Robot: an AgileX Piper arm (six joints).
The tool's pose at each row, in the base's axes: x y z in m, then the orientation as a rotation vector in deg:
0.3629, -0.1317, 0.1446, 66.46, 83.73, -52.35
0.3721, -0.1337, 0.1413, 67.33, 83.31, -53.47
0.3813, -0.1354, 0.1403, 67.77, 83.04, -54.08
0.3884, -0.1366, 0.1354, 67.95, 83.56, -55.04
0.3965, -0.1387, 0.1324, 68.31, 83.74, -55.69
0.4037, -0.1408, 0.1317, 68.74, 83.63, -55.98
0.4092, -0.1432, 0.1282, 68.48, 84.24, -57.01
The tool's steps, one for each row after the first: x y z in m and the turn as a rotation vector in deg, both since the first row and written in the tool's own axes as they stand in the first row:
0.0026, 0.0083, 0.0049, 1.28, -0.07, -0.04
0.0031, 0.0168, 0.0090, 1.96, -0.15, -0.06
0.0075, 0.0232, 0.0128, 2.64, 0.11, -0.80
0.0098, 0.0304, 0.0175, 3.26, 0.30, -1.13
0.0099, 0.0368, 0.0214, 3.72, 0.40, -1.07
0.0128, 0.0415, 0.0257, 4.17, 0.48, -2.06

